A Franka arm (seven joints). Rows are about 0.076 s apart.
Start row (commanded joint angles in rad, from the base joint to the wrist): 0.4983 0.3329 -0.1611 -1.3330 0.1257 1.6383 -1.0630
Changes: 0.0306 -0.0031 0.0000 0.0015 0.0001 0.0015 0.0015; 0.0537 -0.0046 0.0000 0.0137 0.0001 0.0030 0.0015; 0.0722 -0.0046 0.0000 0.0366 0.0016 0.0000 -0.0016; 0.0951 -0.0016 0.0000 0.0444 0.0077 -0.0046 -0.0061; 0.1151 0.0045 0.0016 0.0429 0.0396 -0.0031 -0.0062; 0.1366 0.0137 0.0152 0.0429 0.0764 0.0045 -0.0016; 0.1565 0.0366 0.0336 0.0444 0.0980 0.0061 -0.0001; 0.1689 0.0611 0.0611 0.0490 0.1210 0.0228 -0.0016; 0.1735 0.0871 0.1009 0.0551 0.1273 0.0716 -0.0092
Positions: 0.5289 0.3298 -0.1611 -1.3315 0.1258 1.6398 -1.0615; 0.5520 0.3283 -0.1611 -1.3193 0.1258 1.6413 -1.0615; 0.5705 0.3283 -0.1611 -1.2964 0.1273 1.6383 -1.0646; 0.5934 0.3313 -0.1611 -1.2886 0.1334 1.6337 -1.0691; 0.6134 0.3374 -0.1595 -1.2901 0.1653 1.6352 -1.0692; 0.6349 0.3466 -0.1459 -1.2901 0.2021 1.6428 -1.0646; 0.6548 0.3695 -0.1275 -1.2886 0.2237 1.6444 -1.0631; 0.6672 0.3940 -0.1000 -1.2840 0.2467 1.6611 -1.0646; 0.6718 0.4200 -0.0602 -1.2779 0.2530 1.7099 -1.0722
